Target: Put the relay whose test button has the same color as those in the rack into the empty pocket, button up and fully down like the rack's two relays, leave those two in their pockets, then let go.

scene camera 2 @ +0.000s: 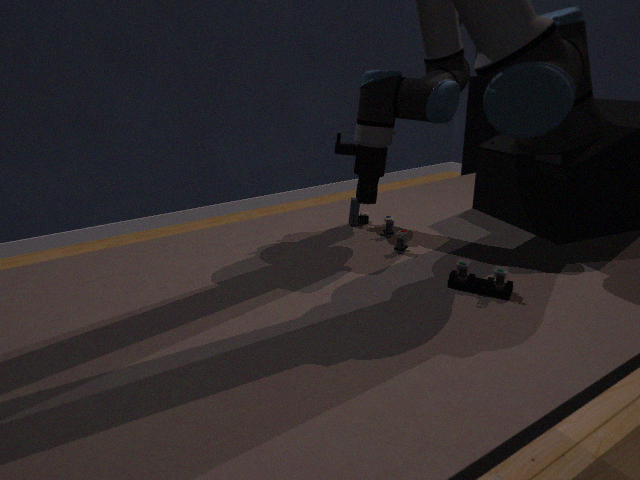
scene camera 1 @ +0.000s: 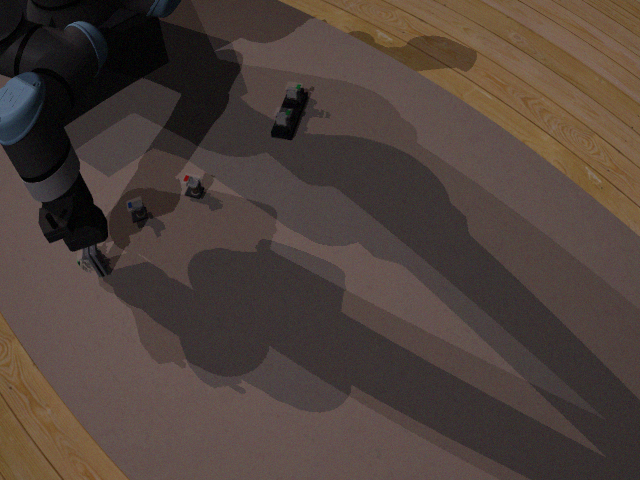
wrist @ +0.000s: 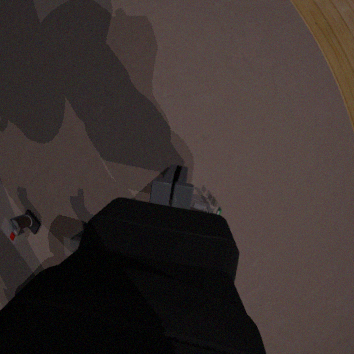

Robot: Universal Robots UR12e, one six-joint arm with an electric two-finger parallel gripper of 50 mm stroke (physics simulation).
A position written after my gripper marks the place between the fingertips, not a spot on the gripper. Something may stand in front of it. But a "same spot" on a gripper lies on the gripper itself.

my gripper: scene camera 2 352, 223; scene camera 1; wrist
same spot on my gripper: point(scene camera 1: 91, 253) = point(wrist: 166, 182)
